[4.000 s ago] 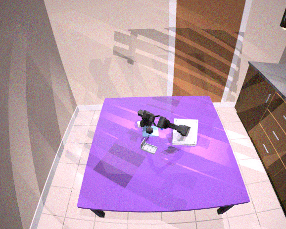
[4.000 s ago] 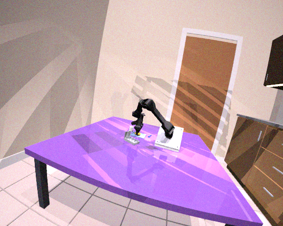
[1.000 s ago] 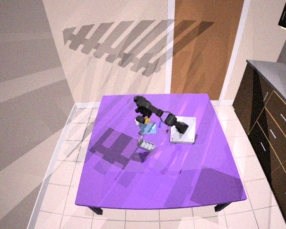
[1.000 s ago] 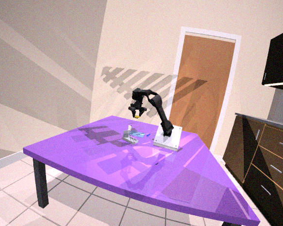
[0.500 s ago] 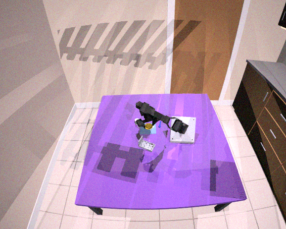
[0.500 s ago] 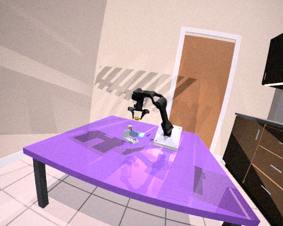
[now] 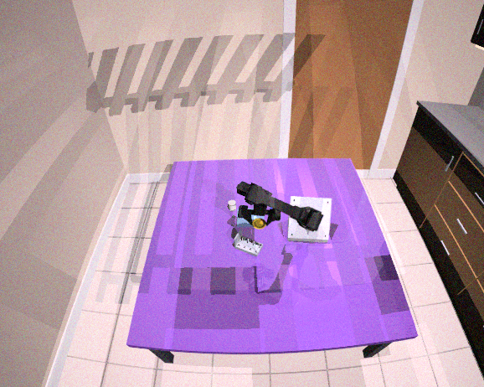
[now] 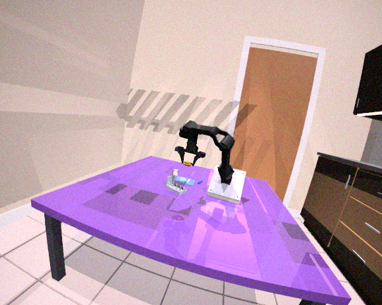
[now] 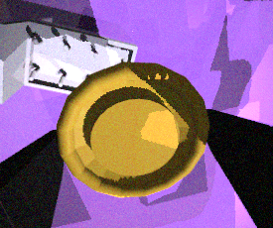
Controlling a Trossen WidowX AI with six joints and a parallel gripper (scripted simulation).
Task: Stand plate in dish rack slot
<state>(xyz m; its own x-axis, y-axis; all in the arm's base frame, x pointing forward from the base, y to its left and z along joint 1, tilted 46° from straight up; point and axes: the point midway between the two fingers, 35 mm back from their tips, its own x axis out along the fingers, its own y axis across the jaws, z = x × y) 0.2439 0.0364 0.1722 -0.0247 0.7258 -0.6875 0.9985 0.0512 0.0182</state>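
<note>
My gripper tip is now 5 cm short of the grey dish rack and 16 cm above it. From my gripper tip the other things lie so: yellow plate 1 cm above; blue utensil 4 cm behind, 26 cm to the right, 18 cm below; light blue mat 7 cm ahead, 20 cm to the right, 18 cm below.
</note>
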